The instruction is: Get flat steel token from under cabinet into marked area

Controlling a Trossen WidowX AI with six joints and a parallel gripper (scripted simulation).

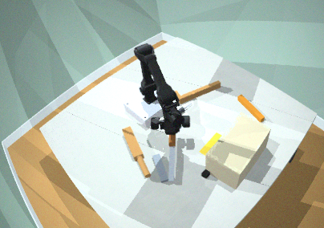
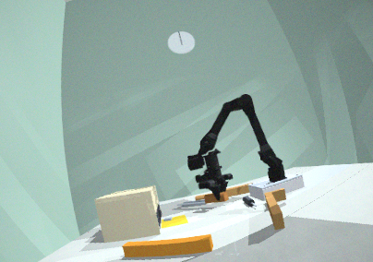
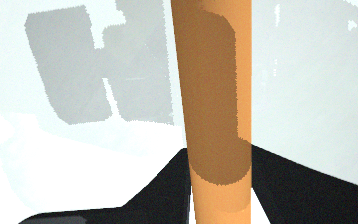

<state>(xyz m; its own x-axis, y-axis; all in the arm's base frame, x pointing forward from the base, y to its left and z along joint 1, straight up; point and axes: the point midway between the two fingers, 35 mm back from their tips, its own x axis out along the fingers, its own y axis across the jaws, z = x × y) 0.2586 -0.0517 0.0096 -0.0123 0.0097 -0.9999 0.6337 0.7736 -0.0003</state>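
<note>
The orange paddle is 1 cm behind my gripper tip, 21 cm to the right of it and 1 cm below it. Also, from my gripper tip: orange bar 17 cm ahead, 44 cm to the left, 1 cm below; then grey flat bar 12 cm ahead, 17 cm to the right, 2 cm below.
</note>
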